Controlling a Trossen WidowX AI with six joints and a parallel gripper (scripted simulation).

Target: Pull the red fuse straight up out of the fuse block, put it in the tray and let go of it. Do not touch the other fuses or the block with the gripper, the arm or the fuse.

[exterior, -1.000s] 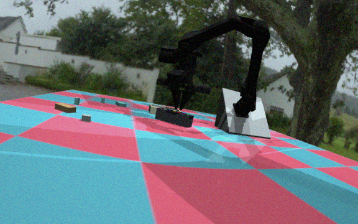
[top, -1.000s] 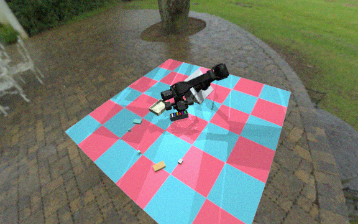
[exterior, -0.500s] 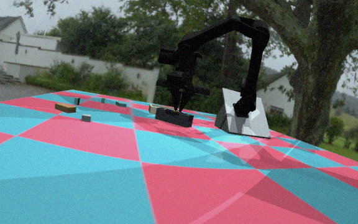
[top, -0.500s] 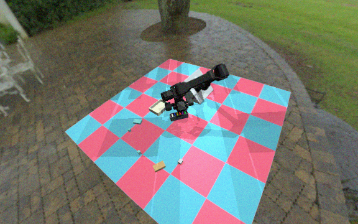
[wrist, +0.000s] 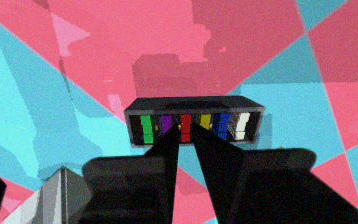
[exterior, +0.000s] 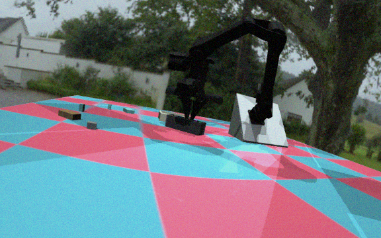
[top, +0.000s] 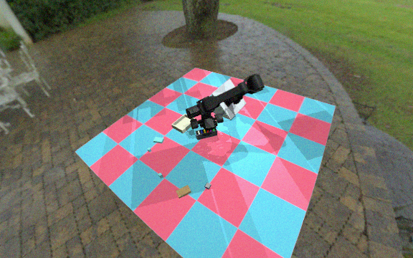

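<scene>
My gripper tip is now 1 cm above the red fuse. From my gripper tip the other things lie so: cream tray: 19 cm to the right, 3 cm below.
</scene>
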